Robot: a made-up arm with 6 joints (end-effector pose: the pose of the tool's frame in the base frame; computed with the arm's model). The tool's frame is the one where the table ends. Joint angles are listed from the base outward.
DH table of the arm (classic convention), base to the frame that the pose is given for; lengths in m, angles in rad. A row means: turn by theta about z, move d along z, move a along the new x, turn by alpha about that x. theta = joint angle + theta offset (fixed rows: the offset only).
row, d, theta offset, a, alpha
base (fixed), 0, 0.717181, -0.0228, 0
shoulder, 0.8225, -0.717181, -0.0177, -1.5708
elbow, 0, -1.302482, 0.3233, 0
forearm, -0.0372, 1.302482, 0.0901, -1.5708
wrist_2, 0.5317, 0, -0.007, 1.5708
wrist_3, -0.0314, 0, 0.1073, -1.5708
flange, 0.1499, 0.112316, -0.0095, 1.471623
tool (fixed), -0.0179, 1.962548, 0, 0
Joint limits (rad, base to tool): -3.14..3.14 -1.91..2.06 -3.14..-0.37 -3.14..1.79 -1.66..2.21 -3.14..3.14
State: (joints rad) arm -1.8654 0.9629 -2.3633 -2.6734 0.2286 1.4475
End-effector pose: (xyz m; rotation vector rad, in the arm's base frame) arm -0.2993 -0.9569 0.8699 -1.0688 2.6489 -0.5990
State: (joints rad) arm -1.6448 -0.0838 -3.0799 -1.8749 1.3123 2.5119
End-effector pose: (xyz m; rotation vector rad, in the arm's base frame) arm -0.1597 0.1067 1.8099 -0.7458 -1.3121 -2.5411
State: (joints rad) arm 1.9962 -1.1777 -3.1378 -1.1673 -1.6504 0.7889
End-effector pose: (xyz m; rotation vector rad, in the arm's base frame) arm 0.2224 -0.7183 1.0272 0.6323 -1.5899 -1.9947
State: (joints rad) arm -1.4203 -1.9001 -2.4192 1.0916 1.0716 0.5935
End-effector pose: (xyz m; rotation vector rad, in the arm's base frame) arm -0.1345 0.9518 1.0523 -2.0489 -0.3622 -0.2435
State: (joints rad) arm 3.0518 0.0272 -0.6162 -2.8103 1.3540 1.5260
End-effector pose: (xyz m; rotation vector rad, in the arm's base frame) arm -0.6322 0.1013 0.7132 -1.0342 -2.4703 0.3441
